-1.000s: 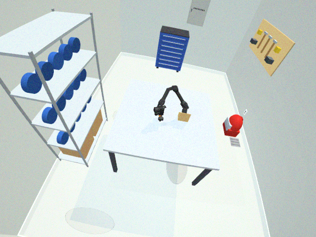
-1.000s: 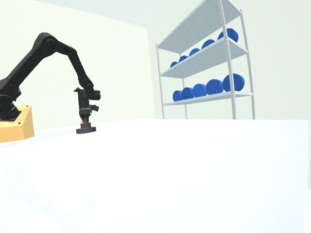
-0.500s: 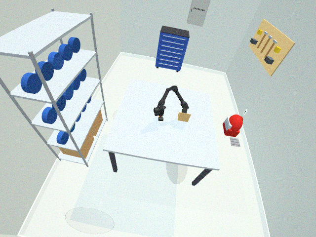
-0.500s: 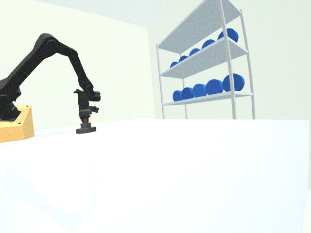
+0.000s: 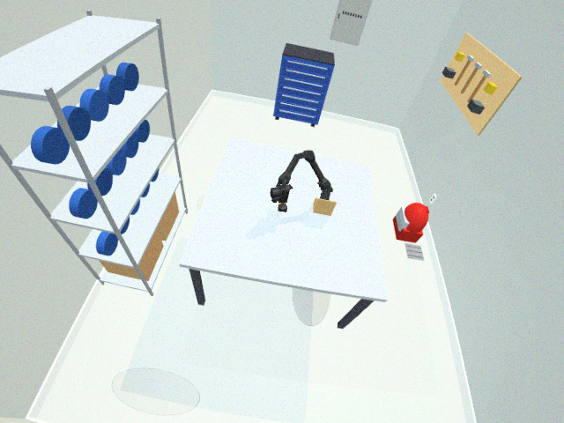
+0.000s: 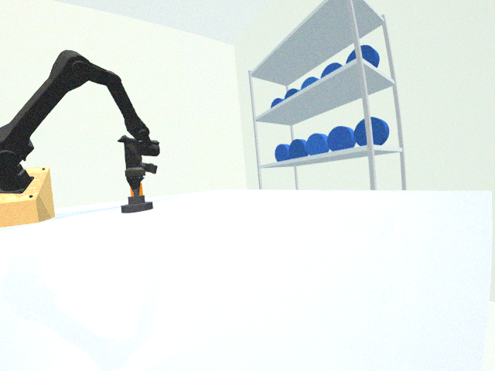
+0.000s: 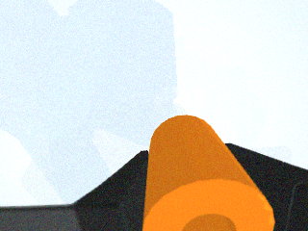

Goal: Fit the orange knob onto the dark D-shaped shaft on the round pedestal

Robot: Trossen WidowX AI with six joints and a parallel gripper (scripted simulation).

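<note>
The round pedestal is 3 cm ahead of my gripper tip and 17 cm to the right of it. From my gripper tip the other things lie so: orange knob 2 cm above.
</note>
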